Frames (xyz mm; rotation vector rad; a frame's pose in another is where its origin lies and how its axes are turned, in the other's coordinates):
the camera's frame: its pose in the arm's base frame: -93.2 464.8 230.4 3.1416 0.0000 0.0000
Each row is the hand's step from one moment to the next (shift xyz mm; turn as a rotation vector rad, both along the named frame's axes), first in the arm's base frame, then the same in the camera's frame.
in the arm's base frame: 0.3 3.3 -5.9 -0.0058 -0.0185 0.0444
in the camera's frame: 0.3 -3.3 5.9 -0.0058 0.0185 -0.0444
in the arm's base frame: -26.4 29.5 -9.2 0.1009 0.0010 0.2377
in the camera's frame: -26.4 -29.5 9.2 0.1009 -0.0010 -0.2377
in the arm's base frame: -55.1 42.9 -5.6 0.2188 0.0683 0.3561
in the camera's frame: -55.1 -42.9 5.6 0.2188 -0.0683 -0.3561
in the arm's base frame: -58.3 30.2 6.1 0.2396 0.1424 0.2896
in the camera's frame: -58.3 -30.2 -6.1 0.2396 -0.1424 -0.2896
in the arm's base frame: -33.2 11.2 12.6 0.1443 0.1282 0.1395
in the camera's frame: -33.2 -11.2 -12.6 0.1443 -0.1282 -0.1395
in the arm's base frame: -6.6 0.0 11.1 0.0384 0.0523 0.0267
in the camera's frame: -6.6 0.0 -11.1 0.0384 -0.0523 -0.0267
